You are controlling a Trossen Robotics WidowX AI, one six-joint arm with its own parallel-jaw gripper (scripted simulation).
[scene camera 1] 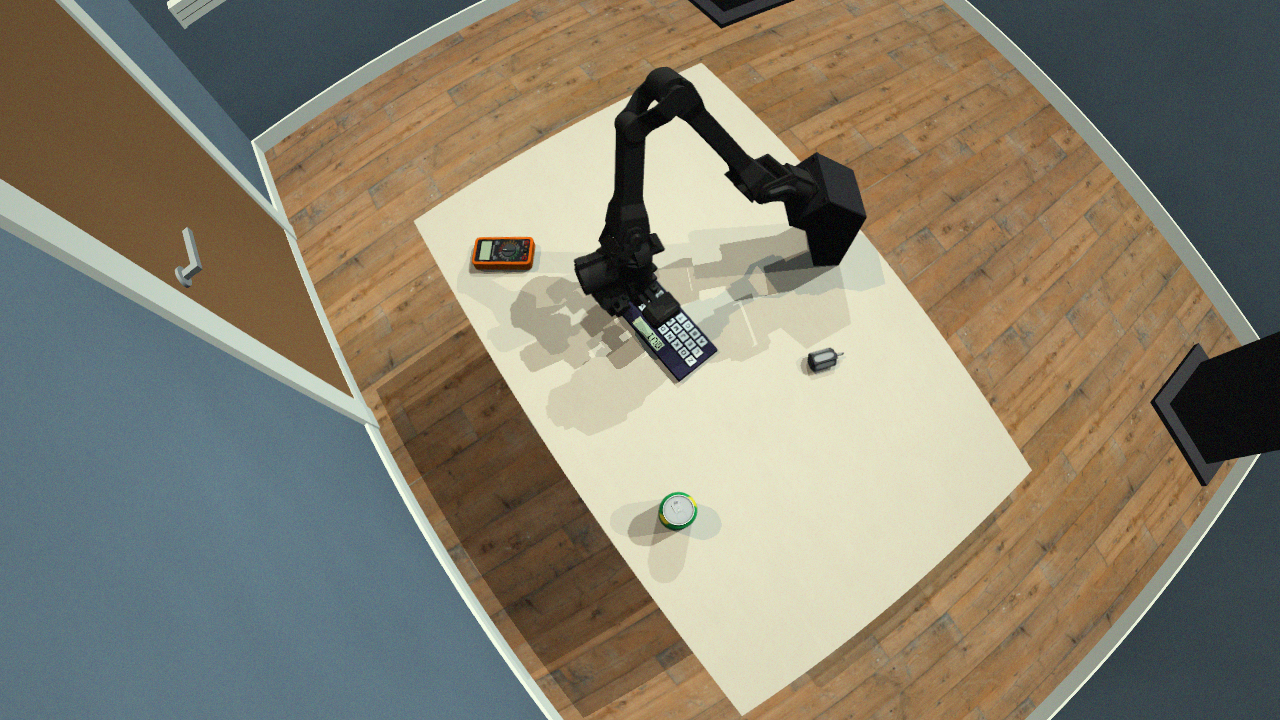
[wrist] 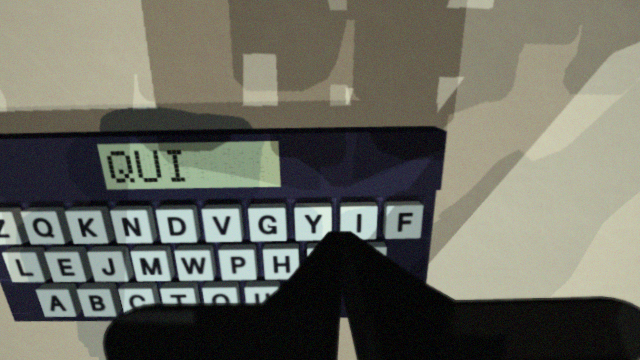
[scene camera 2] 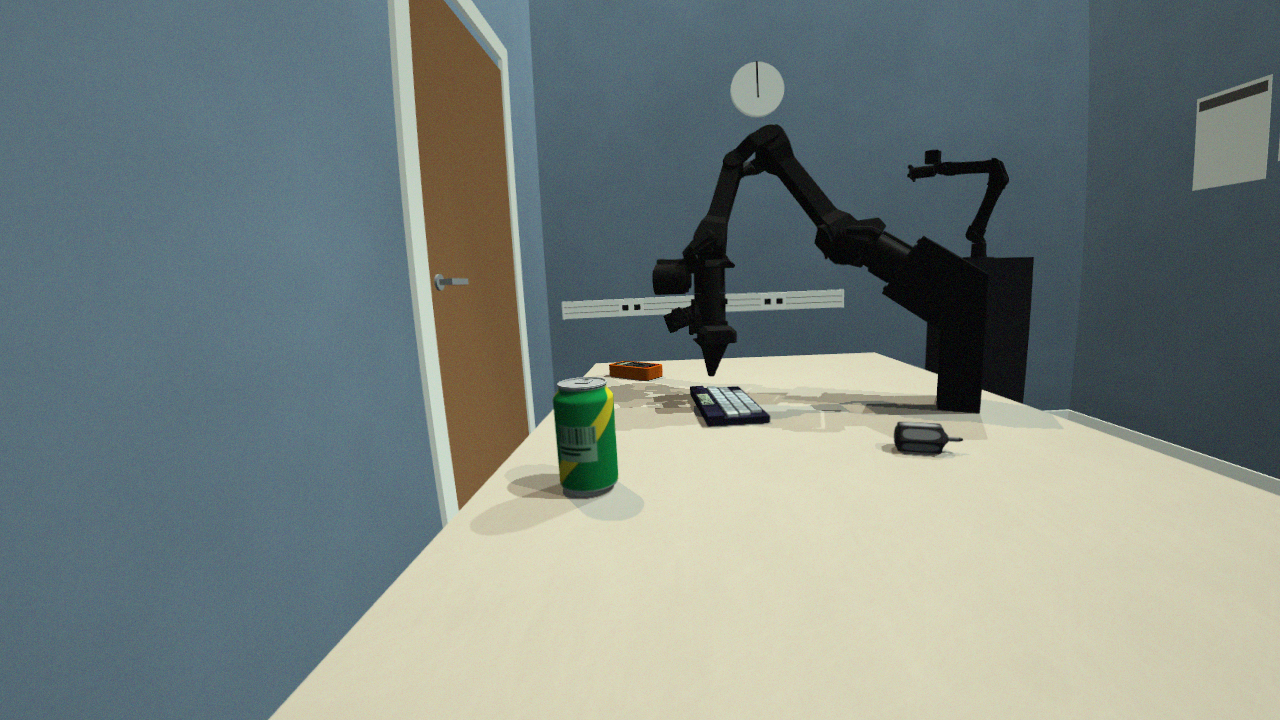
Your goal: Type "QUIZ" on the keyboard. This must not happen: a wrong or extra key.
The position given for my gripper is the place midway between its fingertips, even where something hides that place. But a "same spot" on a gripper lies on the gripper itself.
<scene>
My gripper shows in scene camera 1 point(637, 298), in the wrist view and in scene camera 2. The same spot on my gripper: point(wrist: 386, 305) is point(scene camera 2: 702, 349).
</scene>
